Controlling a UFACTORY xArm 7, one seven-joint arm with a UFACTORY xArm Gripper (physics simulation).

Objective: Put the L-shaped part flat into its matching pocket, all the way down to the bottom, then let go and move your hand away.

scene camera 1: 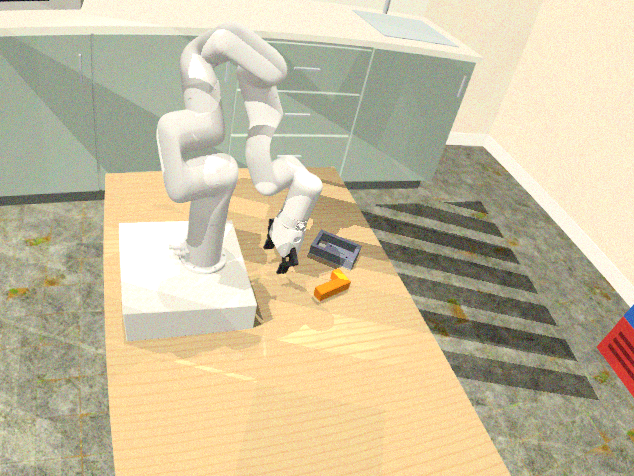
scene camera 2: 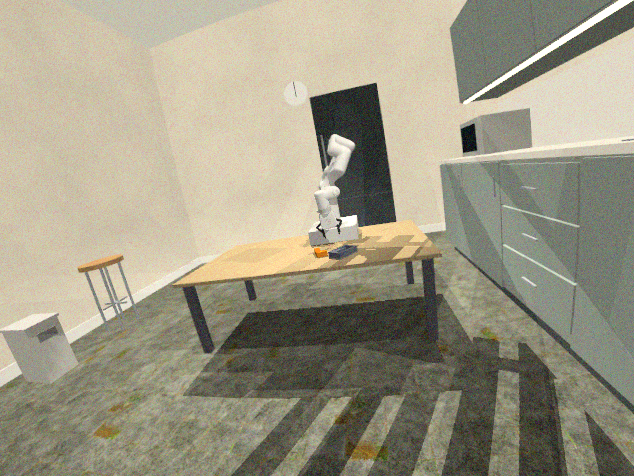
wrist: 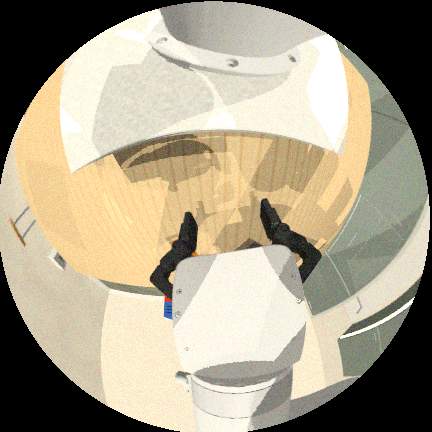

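Pixels of known places: gripper, between the fingertips: [scene camera 1: 274, 260] [scene camera 2: 332, 235] [wrist: 226, 212]; arm's base, origin of its link: [scene camera 1: 202, 257].
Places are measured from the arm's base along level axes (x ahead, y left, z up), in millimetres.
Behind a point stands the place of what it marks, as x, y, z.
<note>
The orange L-shaped part [scene camera 1: 331, 289] {357, -72, -70} [scene camera 2: 320, 253] {417, -27, -77} lies on the table beside the dark grey tray [scene camera 1: 326, 258] {387, 73, -89} [scene camera 2: 342, 253] {488, 111, -70}, apart from it. Its short arm points toward the tray. The tray's recess is visible in the first scene view; its exact outline is hard to tell. My gripper [scene camera 1: 275, 258] {203, 13, -31} [scene camera 2: 331, 234] {203, 13, -31} [wrist: 226, 212] {203, 13, -31} is open and empty, above the table between the white base and the two objects. In the wrist view, a sliver of the orange part [wrist: 195, 254] {368, -38, -90} shows by the left finger, and the gripper body hides most of the part and tray.
The arm's white base block [scene camera 1: 189, 322] {-48, -180, -46} [scene camera 2: 350, 226] {100, 122, -7} stands on the wooden table [scene camera 1: 286, 409] {156, -415, -99} [scene camera 2: 266, 261] {384, -387, -99}. The tray lies near the table's long edge. Green-grey cabinets [scene camera 1: 409, 112] [scene camera 2: 537, 204] stand beyond one end of the table.
</note>
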